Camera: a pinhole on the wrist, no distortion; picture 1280 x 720 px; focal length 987.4 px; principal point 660.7 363.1 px. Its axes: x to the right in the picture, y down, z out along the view. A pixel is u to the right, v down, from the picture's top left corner.
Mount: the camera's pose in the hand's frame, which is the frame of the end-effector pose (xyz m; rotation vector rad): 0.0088 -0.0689 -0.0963 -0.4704 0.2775 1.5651
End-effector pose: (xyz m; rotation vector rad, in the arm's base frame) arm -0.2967 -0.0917 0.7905 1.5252 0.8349 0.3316
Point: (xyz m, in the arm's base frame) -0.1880 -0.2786 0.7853
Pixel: 455.5 420.6
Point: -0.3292 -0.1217 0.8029
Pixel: 802.2 685.6
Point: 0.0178 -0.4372 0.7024
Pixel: 267.2 237.7
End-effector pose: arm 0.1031 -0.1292 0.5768 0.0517 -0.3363 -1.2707
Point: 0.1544 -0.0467 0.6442
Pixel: 961.7 507.8
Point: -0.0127 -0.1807 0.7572
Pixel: 72.6 36.5
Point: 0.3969 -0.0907 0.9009
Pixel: 1137.6 27.3
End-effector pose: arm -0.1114 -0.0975 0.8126 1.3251 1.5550 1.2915
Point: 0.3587 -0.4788 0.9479
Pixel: outside the picture
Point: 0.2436 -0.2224 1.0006
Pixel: 953.9 629.5
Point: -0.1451 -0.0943 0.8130
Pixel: 937.1 217.7
